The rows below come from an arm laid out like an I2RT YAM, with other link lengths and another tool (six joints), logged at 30 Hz.
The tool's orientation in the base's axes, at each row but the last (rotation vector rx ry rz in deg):
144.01 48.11 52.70
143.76 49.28 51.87
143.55 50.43 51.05
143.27 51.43 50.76
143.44 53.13 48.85
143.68 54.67 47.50
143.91 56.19 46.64
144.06 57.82 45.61
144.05 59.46 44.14
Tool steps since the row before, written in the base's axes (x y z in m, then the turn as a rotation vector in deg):
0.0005 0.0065 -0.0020 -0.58 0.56 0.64
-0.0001 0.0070 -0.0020 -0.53 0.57 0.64
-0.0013 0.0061 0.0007 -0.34 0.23 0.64
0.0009 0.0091 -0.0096 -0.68 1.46 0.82
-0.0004 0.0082 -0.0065 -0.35 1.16 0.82
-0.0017 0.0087 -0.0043 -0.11 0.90 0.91
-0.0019 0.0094 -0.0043 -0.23 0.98 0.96
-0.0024 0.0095 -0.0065 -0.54 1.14 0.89
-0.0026 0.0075 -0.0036 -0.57 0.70 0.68
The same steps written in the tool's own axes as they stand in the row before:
0.0035 -0.0058 0.0011 0.30 -0.36 -0.92
0.0035 -0.0063 0.0007 0.33 -0.35 -0.89
0.0035 -0.0048 -0.0020 0.23 -0.01 -0.73
0.0023 -0.0111 0.0068 0.92 -0.98 -1.21
0.0026 -0.0094 0.0039 0.91 -0.61 -0.97
0.0032 -0.0092 0.0014 0.92 -0.26 -0.86
0.0037 -0.0097 0.0014 0.92 -0.35 -0.98
0.0028 -0.0110 0.0029 0.82 -0.66 -1.13
0.0026 -0.0083 0.0008 0.41 -0.48 -0.94

